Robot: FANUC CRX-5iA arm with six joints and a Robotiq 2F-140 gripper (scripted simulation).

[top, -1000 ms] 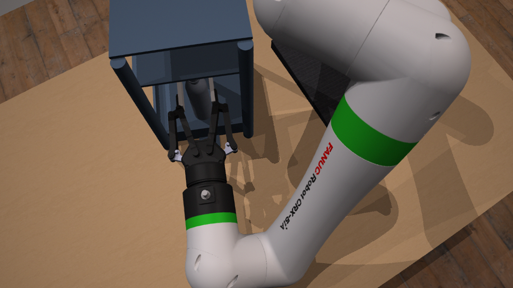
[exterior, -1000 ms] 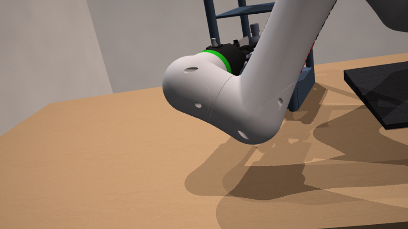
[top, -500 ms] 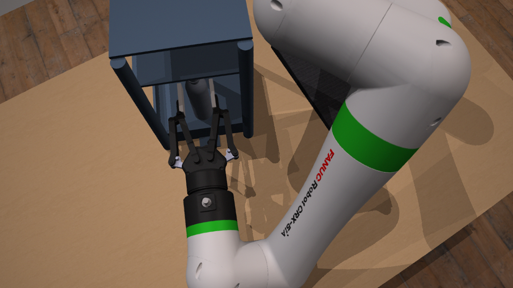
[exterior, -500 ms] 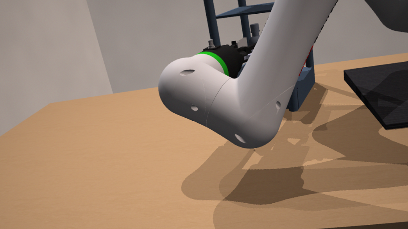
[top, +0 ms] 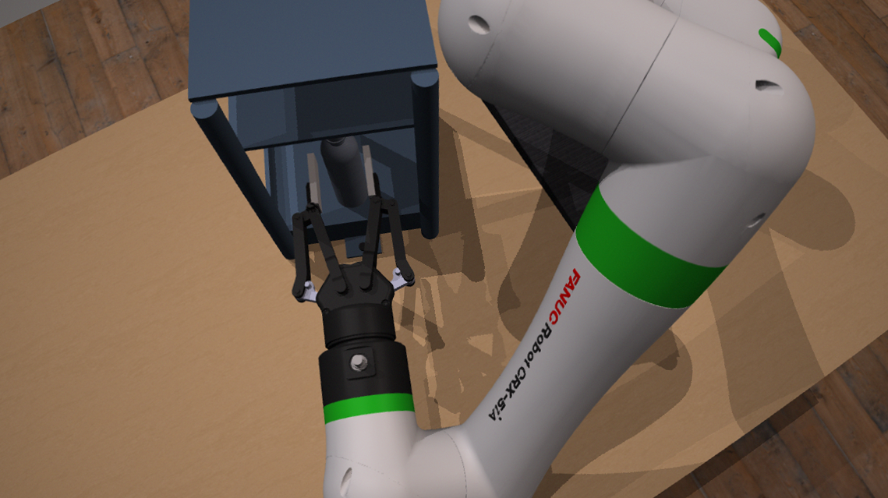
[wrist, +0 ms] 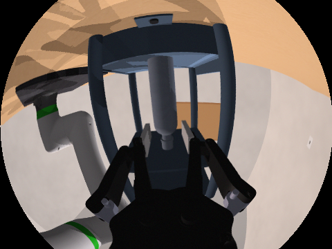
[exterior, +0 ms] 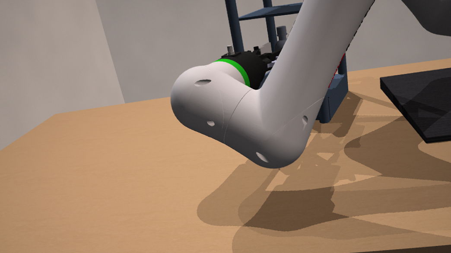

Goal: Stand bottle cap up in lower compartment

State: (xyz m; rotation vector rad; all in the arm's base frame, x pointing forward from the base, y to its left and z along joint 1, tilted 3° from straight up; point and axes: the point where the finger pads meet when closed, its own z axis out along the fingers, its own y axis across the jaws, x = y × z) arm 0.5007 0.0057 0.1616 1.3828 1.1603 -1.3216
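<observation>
Right now the grey bottle is 40 mm to the right of my hand, 10 mm below it and 10 mm behind it. Round my hand: shelving unit: 100 mm to the right, 20 mm behind.
</observation>
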